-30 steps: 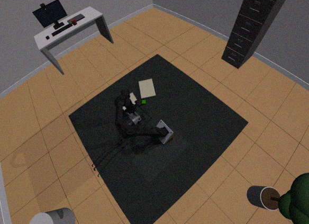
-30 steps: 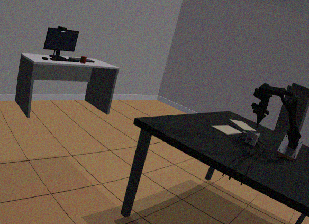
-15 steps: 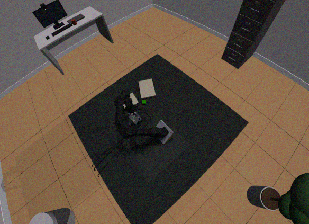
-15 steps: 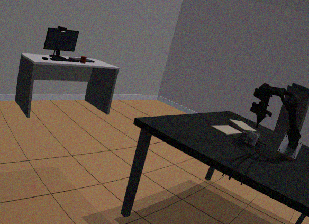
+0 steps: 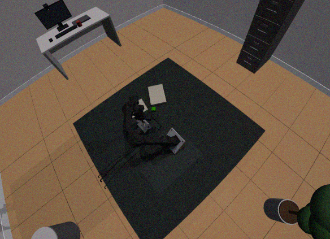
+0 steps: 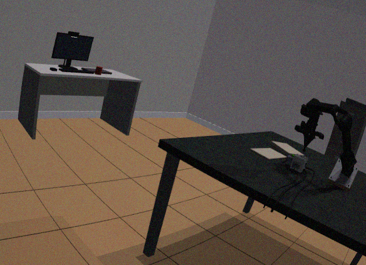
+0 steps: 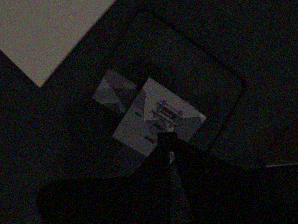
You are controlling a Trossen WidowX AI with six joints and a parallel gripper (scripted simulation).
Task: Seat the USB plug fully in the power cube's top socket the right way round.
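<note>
My gripper tip is now 2 cm above the USB plug. From my gripper tip the other things lie so: small green block (11 cm ahead, 15 cm to the right, 12 cm below).
</note>
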